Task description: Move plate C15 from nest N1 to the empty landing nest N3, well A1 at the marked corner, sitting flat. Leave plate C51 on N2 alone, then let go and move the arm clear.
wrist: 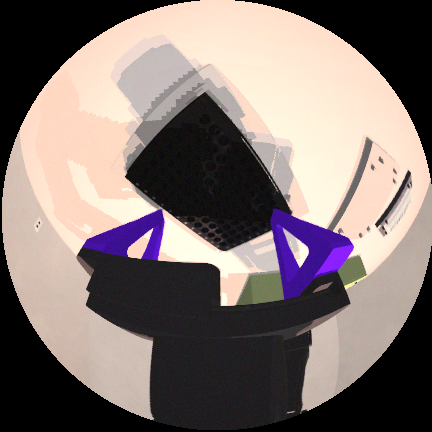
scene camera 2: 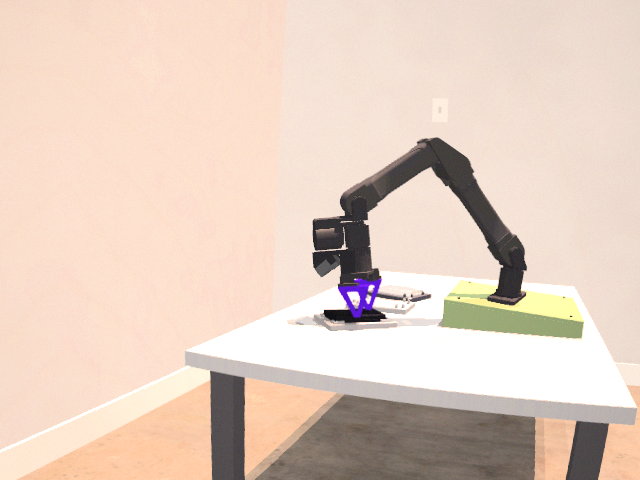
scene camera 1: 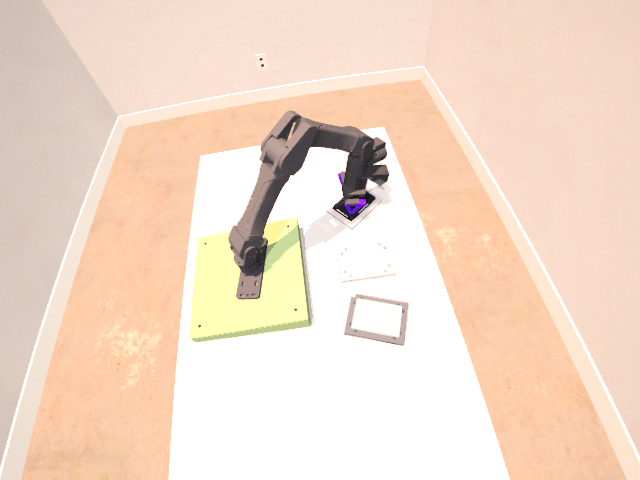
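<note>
The black plate [scene camera 1: 340, 209] [scene camera 2: 336, 314] [wrist: 200, 160] lies on a pale nest [scene camera 1: 352, 224] [scene camera 2: 361, 325]. My gripper [scene camera 1: 347, 198] [scene camera 2: 362, 312] [wrist: 217, 214] is open and empty, pointing down, low at the black plate. In the wrist view the plate is turned askew to the fingers; the right fingertip shows over a corner, the left one beside an edge. An empty white nest [scene camera 1: 364, 260] [wrist: 372, 190] with small corner posts is in the middle. A white plate [scene camera 1: 379, 316] [scene camera 2: 398, 292] sits in a dark nest [scene camera 1: 350, 320] at the far side. Labels and the A1 mark cannot be read.
The arm stands on a green base block [scene camera 1: 279, 310] [scene camera 2: 511, 328] [wrist: 262, 287], beside the row of nests. All stand on a white table [scene camera 1: 310, 413] [scene camera 2: 413, 382]. In scene camera 2 the empty nest and the dark nest stand behind the gripper.
</note>
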